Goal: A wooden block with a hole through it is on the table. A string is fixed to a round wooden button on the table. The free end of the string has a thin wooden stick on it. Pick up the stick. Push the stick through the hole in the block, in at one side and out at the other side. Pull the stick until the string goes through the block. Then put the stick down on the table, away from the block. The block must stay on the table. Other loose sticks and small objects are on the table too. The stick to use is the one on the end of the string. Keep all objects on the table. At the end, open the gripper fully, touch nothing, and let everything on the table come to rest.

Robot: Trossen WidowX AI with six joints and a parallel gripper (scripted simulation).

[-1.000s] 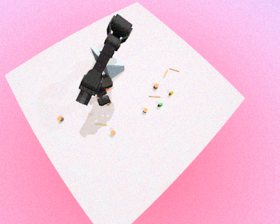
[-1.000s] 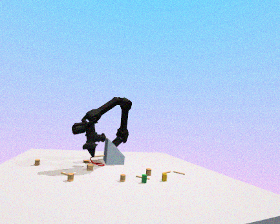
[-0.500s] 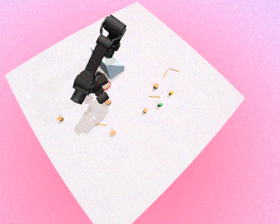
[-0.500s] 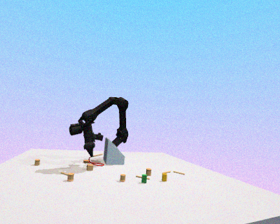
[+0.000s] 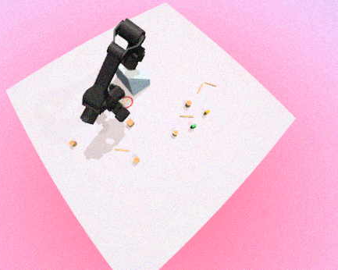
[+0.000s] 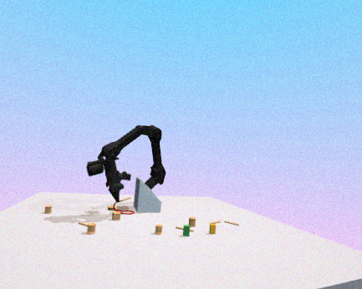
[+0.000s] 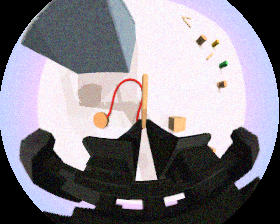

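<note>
Right now my gripper tip is 8 cm short of the wooden block, 2 cm to the left of it and 4 cm above it. Round my gripper tip: green piece 34 cm ahead, 19 cm to the left, 4 cm below; then thin wooden stick 1 cm to the left, 1 cm above; then round wooden button 10 cm behind, 1 cm to the right, 5 cm below.
</note>
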